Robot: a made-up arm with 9 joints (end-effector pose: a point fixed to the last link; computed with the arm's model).
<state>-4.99 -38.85 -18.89 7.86 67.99 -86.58 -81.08 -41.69 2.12</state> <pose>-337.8 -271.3 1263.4 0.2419 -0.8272 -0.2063 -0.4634</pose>
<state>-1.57 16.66 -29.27 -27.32 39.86 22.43 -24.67 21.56 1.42</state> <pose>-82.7 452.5 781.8 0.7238 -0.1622 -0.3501 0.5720</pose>
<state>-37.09 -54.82 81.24 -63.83 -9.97 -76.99 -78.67 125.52 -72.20</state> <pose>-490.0 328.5 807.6 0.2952 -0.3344 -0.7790 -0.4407</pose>
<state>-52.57 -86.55 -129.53 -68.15 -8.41 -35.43 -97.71 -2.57 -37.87</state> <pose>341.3 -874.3 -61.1 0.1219 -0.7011 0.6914 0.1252</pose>
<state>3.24 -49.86 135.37 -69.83 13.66 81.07 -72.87 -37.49 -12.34</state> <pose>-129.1 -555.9 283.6 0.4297 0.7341 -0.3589 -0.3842</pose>
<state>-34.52 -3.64 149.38 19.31 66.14 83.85 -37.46 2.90 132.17</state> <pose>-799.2 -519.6 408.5 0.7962 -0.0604 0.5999 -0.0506</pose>
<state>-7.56 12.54 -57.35 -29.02 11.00 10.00 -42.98 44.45 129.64</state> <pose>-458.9 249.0 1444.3 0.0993 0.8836 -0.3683 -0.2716</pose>
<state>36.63 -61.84 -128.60 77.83 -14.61 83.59 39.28 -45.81 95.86</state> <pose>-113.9 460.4 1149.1 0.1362 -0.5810 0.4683 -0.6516</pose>
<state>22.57 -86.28 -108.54 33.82 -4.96 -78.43 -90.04 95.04 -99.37</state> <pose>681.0 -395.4 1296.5 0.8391 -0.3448 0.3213 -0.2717</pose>
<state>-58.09 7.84 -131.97 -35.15 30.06 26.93 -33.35 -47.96 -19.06</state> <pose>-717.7 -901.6 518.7 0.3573 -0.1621 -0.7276 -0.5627</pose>
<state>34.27 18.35 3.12 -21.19 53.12 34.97 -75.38 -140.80 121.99</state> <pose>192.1 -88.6 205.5 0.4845 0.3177 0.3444 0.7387</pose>
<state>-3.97 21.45 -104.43 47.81 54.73 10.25 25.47 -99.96 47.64</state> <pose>-982.6 361.6 1171.6 0.5917 0.0742 0.7706 -0.2248</pose>
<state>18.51 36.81 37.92 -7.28 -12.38 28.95 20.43 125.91 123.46</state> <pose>762.2 -326.5 447.0 0.1188 0.1368 -0.7643 -0.6189</pose>
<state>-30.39 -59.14 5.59 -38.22 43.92 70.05 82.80 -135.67 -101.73</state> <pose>-598.0 -44.0 1111.5 0.2321 0.1463 -0.2486 -0.9289</pose>
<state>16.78 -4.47 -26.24 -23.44 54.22 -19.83 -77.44 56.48 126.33</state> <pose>-571.4 559.4 866.7 0.8523 0.3229 0.0437 -0.4091</pose>
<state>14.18 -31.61 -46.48 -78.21 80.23 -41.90 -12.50 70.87 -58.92</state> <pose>-752.6 69.5 1039.2 0.1499 -0.1298 -0.0754 0.9772</pose>
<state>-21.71 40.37 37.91 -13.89 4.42 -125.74 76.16 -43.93 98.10</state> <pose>484.5 -513.9 825.9 0.2126 0.2454 0.8957 0.3036</pose>
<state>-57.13 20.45 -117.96 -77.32 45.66 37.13 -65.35 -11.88 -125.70</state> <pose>-851.3 -542.8 673.0 0.9629 -0.1879 0.0343 -0.1905</pose>
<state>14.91 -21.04 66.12 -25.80 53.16 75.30 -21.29 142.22 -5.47</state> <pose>-437.0 -141.4 -111.6 0.7364 -0.4053 0.5269 -0.1259</pose>
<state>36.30 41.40 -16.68 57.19 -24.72 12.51 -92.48 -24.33 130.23</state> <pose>356.3 55.4 155.3 0.5539 0.1178 -0.4823 -0.6684</pose>
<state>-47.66 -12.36 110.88 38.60 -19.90 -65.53 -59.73 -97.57 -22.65</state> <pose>-392.9 -278.3 -454.1 0.6809 -0.1889 0.2282 0.6698</pose>
